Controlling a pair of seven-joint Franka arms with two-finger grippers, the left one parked.
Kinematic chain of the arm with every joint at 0, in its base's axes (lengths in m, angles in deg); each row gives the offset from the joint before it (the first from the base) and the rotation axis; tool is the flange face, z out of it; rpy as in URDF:
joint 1: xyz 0 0 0.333 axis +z
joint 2: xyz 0 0 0 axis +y
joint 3: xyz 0 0 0.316 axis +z
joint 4: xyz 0.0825 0 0 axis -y
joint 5: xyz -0.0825 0 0.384 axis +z
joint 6: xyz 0 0 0 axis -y
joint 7: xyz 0.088 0 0 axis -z
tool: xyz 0 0 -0.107 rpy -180 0 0
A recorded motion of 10 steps. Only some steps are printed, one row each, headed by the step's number.
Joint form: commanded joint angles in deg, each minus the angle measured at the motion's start. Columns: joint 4, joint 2, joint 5, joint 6, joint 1, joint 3, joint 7.
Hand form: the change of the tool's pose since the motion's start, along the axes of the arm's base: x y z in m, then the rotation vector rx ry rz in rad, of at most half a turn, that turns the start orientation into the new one. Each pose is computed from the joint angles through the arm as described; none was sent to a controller.
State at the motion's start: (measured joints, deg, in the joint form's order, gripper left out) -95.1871 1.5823 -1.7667 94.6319 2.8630 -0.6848 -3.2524
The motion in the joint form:
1: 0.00 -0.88 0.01 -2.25 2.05 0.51 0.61
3: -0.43 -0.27 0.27 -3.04 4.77 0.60 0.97
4: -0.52 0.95 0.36 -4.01 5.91 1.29 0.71
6: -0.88 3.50 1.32 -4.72 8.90 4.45 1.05
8: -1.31 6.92 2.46 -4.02 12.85 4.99 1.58
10: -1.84 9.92 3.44 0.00 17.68 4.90 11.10
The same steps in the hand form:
1: -0.0094 0.0244 0.0054 -0.0016 0.0235 0.0328
3: -0.0118 0.0521 -0.0052 -0.0010 0.0555 0.0747
4: -0.0117 0.0703 -0.0191 -0.0039 0.0954 0.1105
6: -0.0178 0.1316 -0.0480 0.0019 0.1608 0.2093
8: -0.0214 0.1789 -0.0847 0.0076 0.2195 0.2743
10: -0.0267 0.2303 -0.1153 -0.0026 0.2104 0.1873

